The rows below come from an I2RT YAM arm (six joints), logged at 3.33 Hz.
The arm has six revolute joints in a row. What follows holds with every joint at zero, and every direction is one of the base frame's. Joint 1 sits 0.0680 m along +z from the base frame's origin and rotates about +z. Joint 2 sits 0.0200 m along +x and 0.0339 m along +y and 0.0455 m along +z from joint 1 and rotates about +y. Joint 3 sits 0.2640 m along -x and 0.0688 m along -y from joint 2 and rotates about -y. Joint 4 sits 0.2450 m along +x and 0.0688 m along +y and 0.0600 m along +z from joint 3 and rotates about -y. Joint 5 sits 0.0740 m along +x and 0.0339 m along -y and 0.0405 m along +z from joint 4 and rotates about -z. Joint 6 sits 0.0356 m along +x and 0.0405 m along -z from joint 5 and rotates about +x. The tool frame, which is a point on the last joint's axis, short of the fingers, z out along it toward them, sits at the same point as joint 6; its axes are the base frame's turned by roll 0.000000, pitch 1.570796 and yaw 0.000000 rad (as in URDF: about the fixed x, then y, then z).
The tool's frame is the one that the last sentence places.
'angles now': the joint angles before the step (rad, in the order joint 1, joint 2, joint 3, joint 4, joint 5, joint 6). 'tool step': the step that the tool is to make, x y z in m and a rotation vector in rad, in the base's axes. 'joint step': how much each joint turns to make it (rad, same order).
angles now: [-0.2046, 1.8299, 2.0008, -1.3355, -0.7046, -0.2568]
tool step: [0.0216, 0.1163, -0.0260, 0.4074, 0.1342, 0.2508]
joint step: [0.2970, 0.0229, -0.1326, 0.2565, -0.3428, 0.3317]
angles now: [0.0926, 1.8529, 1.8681, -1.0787, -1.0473, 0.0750]
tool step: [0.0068, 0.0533, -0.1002, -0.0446, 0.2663, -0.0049]
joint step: [0.1347, 0.0701, -0.2881, 0.2856, 0.0646, 0.2327]
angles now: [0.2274, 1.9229, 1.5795, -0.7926, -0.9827, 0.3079]
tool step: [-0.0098, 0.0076, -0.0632, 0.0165, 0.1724, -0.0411]
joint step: [0.0231, 0.0398, -0.1992, 0.2014, -0.0261, 0.1501]
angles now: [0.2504, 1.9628, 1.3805, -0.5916, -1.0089, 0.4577]
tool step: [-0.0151, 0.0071, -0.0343, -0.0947, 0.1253, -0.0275]
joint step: [0.0317, 0.0282, -0.0849, 0.0192, 0.0751, 0.0630]
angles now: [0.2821, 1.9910, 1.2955, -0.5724, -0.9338, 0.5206]
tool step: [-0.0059, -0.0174, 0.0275, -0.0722, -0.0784, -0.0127]
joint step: [-0.0358, -0.0849, 0.0078, -0.0966, 0.0793, -0.0778]
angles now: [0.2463, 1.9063, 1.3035, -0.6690, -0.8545, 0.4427]
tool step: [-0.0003, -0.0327, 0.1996, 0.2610, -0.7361, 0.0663]
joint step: [-0.0976, -0.2671, 0.3080, 0.1205, -0.1804, -0.0989]
